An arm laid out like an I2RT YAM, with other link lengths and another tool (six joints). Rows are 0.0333 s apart.
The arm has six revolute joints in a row. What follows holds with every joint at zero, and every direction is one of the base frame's. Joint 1 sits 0.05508 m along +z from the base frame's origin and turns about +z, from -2.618 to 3.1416 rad. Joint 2 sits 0.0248 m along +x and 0.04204 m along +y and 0.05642 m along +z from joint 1 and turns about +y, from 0 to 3.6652 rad. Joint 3 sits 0.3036 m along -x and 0.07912 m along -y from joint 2 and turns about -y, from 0 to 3.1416 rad. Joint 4 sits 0.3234 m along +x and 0.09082 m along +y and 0.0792 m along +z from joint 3 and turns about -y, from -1.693 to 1.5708 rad. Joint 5 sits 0.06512 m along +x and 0.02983 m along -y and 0.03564 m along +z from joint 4 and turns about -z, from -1.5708 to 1.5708 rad. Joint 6 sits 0.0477 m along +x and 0.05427 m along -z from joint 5 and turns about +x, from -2.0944 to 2.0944 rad. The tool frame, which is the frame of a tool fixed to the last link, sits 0.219 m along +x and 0.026 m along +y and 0.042 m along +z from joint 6; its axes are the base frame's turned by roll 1.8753, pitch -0.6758 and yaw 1.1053 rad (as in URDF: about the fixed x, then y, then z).
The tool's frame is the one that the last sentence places.
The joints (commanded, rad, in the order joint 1, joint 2, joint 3, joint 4, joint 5, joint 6), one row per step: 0.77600, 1.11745, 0.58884, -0.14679, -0.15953, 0.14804; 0.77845, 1.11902, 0.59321, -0.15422, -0.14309, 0.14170; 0.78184, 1.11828, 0.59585, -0.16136, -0.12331, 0.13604; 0.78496, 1.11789, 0.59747, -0.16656, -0.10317, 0.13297; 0.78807, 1.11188, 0.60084, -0.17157, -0.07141, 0.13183; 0.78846, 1.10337, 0.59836, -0.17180, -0.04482, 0.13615; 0.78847, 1.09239, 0.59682, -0.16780, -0.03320, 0.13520; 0.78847, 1.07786, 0.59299, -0.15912, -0.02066, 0.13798; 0.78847, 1.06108, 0.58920, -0.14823, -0.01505, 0.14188; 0.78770, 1.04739, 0.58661, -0.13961, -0.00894, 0.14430; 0.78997, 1.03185, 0.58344, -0.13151, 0.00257, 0.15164; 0.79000, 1.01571, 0.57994, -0.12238, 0.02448, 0.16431; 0.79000, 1.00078, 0.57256, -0.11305, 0.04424, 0.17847; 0.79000, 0.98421, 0.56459, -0.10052, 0.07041, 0.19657
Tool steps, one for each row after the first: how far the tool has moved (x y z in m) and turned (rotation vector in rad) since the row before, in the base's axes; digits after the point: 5 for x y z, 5 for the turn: 0.00219, -0.00181, -0.00083, -0.01341, -0.00803, -0.00643; 0.00224, -0.00241, -0.00079, -0.01407, -0.00969, -0.00843; 0.00256, -0.00260, -0.00095, -0.01271, -0.00865, -0.01054; 0.00545, -0.00421, 0.00250, -0.01165, -0.01800, -0.02077; 0.00506, -0.00492, 0.00183, -0.00548, -0.01339, -0.02300; 0.00257, -0.00173, 0.00499, 0.00395, -0.01515, -0.00851; 0.00301, -0.00189, 0.00663, 0.00987, -0.01745, -0.01165; 0.00180, -0.00056, 0.00849, 0.01677, -0.01690, -0.00683; 0.00200, -0.00099, 0.00717, 0.01289, -0.01496, -0.00716; 0.00185, -0.00140, 0.00757, 0.01429, -0.01463, -0.01138; 0.00488, -0.00418, 0.00800, 0.01479, -0.01625, -0.02525; 0.00383, -0.00456, 0.00521, 0.01356, -0.01098, -0.02424; 0.00524, -0.00584, 0.00669, 0.01739, -0.01394, -0.03172
